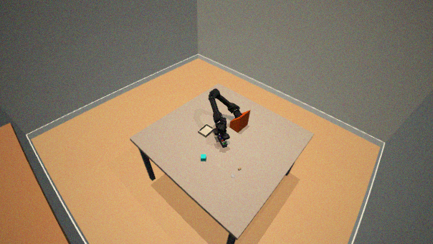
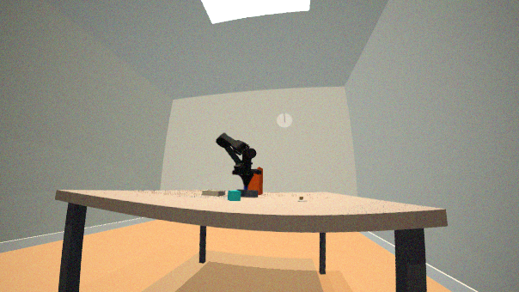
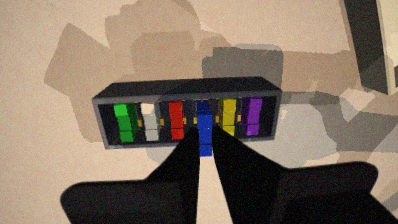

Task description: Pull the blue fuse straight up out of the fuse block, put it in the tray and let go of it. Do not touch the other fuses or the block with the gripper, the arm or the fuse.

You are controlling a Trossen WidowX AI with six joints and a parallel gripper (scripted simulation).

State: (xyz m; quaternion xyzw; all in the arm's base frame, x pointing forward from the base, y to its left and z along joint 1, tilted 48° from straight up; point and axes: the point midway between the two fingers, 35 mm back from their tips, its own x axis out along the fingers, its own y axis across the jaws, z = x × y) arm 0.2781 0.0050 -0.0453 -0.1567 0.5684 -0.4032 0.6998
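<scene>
Right now my gripper tip is 200 mm to the left of the flat tray, 60 mm above it and 10 mm short of it. The rest, counted from my gripper tip: teal cube (260 mm ahead, 40 mm below, 30 mm to the left).
</scene>
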